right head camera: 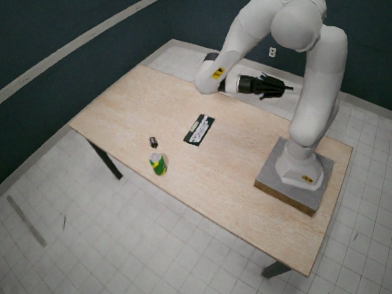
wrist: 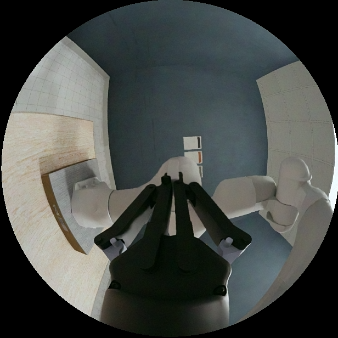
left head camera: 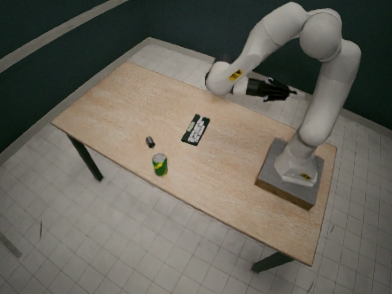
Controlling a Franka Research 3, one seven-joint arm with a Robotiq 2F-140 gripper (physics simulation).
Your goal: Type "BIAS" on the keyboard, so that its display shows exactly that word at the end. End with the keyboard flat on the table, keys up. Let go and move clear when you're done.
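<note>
The keyboard (left head camera: 198, 131) (right head camera: 200, 131) lies flat near the middle of the table (left head camera: 225, 185) (right head camera: 225, 185), with its white keys up. A pale display strip (left head camera: 191, 126) (right head camera: 194, 126) runs along its side; any text on it is too small to read. My gripper (left head camera: 293, 92) (right head camera: 289, 88) (wrist: 173, 166) is shut, with its fingertips close together and no object seen between them. It is raised well above the table at the far side, away from the keyboard, and points sideways. The keyboard does not show in the wrist view.
A green and yellow can (left head camera: 160, 165) (right head camera: 159, 165) stands near the table's front edge. A small dark object (left head camera: 150, 142) (right head camera: 153, 142) lies behind it, left of the keyboard. The arm's grey base block (left head camera: 270, 167) (right head camera: 271, 167) (wrist: 62, 177) stands at the table's right end.
</note>
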